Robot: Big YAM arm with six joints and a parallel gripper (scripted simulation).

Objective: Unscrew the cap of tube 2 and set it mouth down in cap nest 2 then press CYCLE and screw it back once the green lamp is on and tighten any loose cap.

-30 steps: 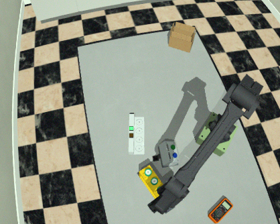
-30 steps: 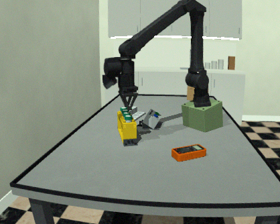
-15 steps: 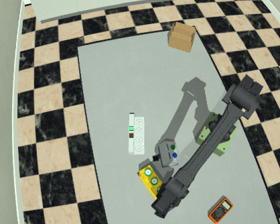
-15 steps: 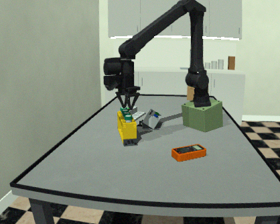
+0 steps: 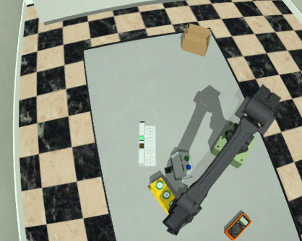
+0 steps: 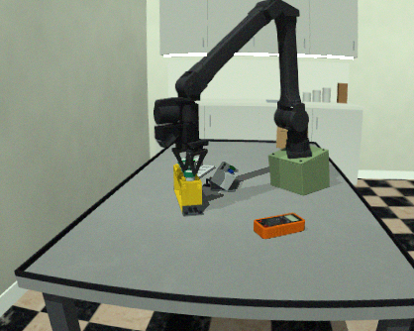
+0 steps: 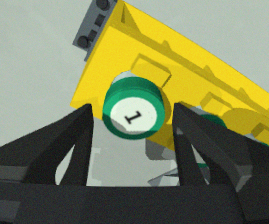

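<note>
Now: hand 50 mm to the left of the cap, 20 mm short of it and 10 mm above it. Round my hand: grey key housing: 240 mm to the right, 80 mm behind, 70 mm below; green READY key: 260 mm to the right, 100 mm behind, 60 mm below; blue cycle key: 210 mm to the right, 100 mm behind, 60 mm below.
</note>
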